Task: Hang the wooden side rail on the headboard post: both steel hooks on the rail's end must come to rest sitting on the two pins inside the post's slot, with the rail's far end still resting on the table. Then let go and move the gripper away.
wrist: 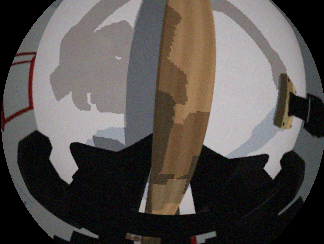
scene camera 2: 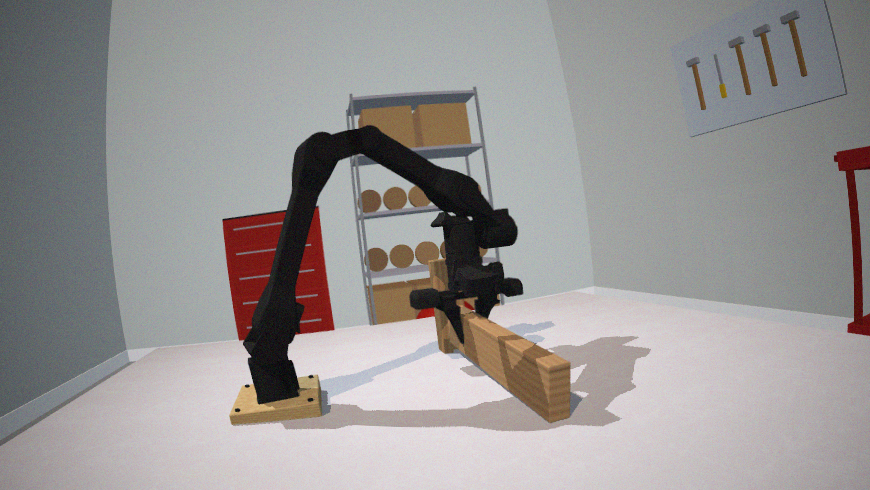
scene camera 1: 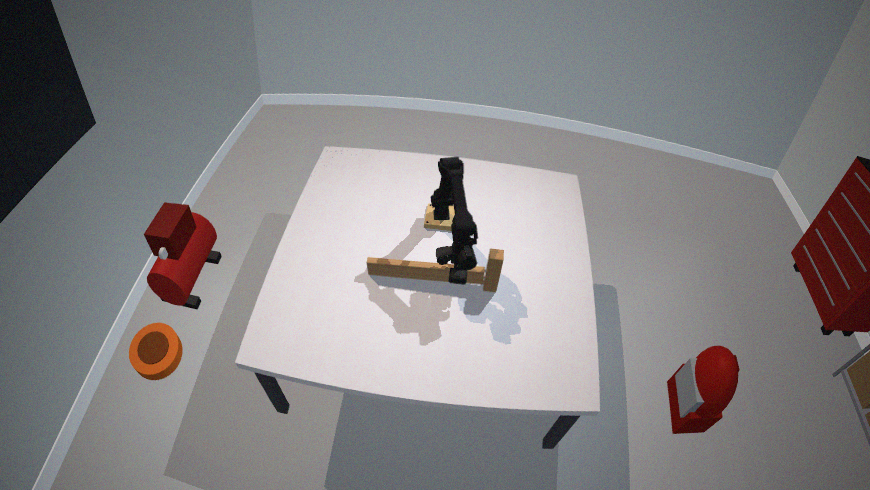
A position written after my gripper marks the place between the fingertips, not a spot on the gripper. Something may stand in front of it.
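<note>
My gripper appears at (scene camera 2: 471,342), and I can see my gripper in the wrist view as well (wrist: 170,137). There is a wooden side rail (scene camera 2: 541,379), which I also find in the wrist view (wrist: 186,65) and again in scene camera 1 (scene camera 1: 394,268). I see a headboard post (scene camera 2: 445,346) too.
</note>
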